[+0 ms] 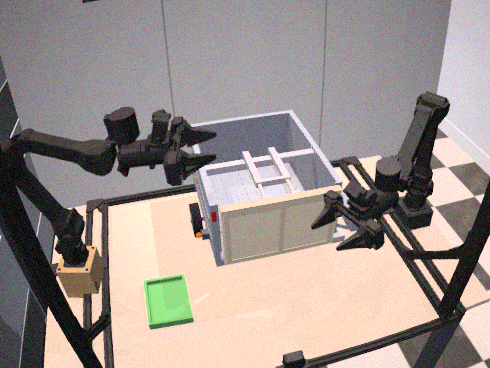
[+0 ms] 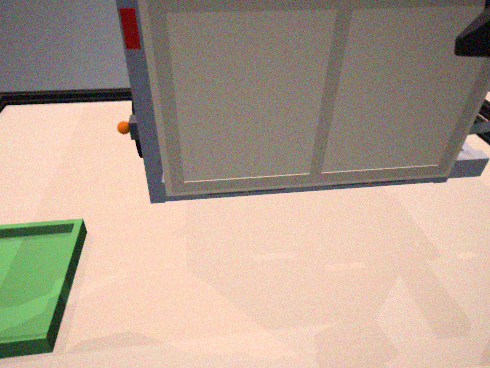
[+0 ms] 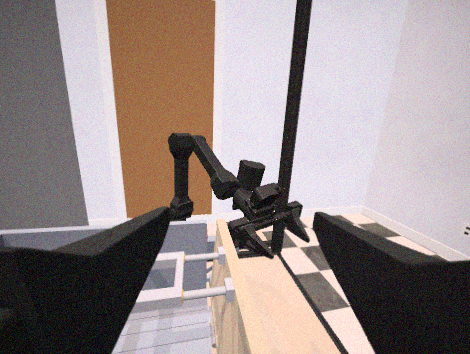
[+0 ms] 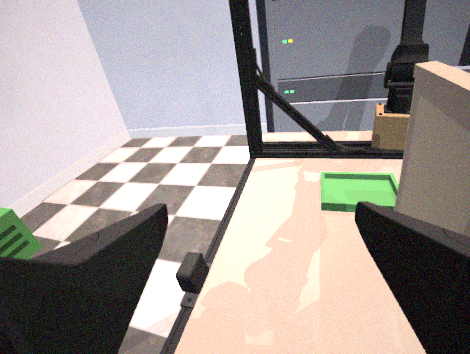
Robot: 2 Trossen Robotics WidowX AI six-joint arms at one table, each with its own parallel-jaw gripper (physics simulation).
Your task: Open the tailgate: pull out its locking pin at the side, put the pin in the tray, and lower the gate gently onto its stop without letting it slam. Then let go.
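Places are measured from the left arm's base along level axes (x right, y ahead, z up), in millimetres.
Pixels of known places: left gripper, fingertip midpoint: (image 1: 216, 144) (image 3: 242, 216); right gripper, fingertip midpoint: (image 1: 323, 238) (image 3: 292, 249) (image 4: 260, 211); left arm's base at its link origin: (image 1: 76, 258) (image 4: 397, 109); right arm's base at its link origin: (image 1: 414, 204).
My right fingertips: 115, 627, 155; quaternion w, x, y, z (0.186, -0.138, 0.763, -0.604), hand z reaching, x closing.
Ahead of a thing's pixels: the offset from my right fingertips to its top centre, as dx, dy, dz. "*": to the spot under its first point.
The beige tailgate (image 1: 280, 225) (image 2: 250, 95) (image 4: 440, 145) stands upright at the near end of the grey truck bed. The locking pin's orange knob (image 1: 198, 234) (image 2: 123, 127) sticks out at the gate's lower left side, in its dark holder. The green tray {-48, -380, -242} (image 1: 169, 300) (image 2: 35, 280) (image 4: 357, 192) lies on the table, in front and to the left of the truck, and is empty. My left gripper (image 1: 215, 146) is open and empty above the truck's left wall. My right gripper (image 1: 325, 237) (image 4: 260, 211) is open and empty in front of the gate's right end.
The truck bed {* -415, -211, -166} (image 1: 227, 187) holds a pale frame {* -230, -133, +24} (image 1: 255, 170) with two rods reaching toward the gate. A dark wheel {-323, -308, -160} (image 1: 195, 220) shows at its left side. Black frame rails (image 1: 150, 195) run around the table. The left arm's wooden base block (image 1: 80, 280) (image 4: 390, 130) stands at the left edge.
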